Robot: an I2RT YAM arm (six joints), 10 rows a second.
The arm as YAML. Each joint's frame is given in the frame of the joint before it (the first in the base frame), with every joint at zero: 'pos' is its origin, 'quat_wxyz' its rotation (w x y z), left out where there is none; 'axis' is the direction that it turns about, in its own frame. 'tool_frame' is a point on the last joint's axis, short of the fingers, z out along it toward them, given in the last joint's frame.
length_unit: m
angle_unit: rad
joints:
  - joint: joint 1
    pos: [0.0, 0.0, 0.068]
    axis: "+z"
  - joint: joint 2
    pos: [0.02, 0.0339, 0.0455]
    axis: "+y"
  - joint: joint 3
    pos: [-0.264, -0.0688, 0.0]
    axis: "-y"
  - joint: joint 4
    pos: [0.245, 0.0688, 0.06]
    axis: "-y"
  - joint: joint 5
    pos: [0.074, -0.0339, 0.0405]
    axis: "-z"
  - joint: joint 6
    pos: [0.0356, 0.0, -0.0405]
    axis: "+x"
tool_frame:
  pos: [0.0, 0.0, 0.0]
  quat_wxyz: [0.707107, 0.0, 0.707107, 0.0]
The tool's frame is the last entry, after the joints.
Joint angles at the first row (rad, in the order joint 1, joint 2, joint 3, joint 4, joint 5, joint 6):
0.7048, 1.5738, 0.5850, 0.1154, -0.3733, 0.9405
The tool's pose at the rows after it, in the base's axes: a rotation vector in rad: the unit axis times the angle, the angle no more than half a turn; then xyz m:
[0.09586 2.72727 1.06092 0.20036 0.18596 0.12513]
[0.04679 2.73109 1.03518 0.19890 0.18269 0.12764]
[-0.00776 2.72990 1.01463 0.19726 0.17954 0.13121]
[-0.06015 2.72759 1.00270 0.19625 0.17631 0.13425]
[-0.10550 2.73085 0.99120 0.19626 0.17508 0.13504]
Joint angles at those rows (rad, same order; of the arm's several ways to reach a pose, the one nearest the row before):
0.7010, 1.5639, 0.5850, 0.1001, -0.3706, 0.9062
0.6952, 1.5440, 0.5850, 0.0635, -0.3702, 0.8608
0.6899, 1.5203, 0.5854, 0.0273, -0.3717, 0.8135
0.6819, 1.5005, 0.5858, -0.0032, -0.3798, 0.7677
0.6773, 1.4971, 0.5907, -0.0254, -0.3870, 0.7296

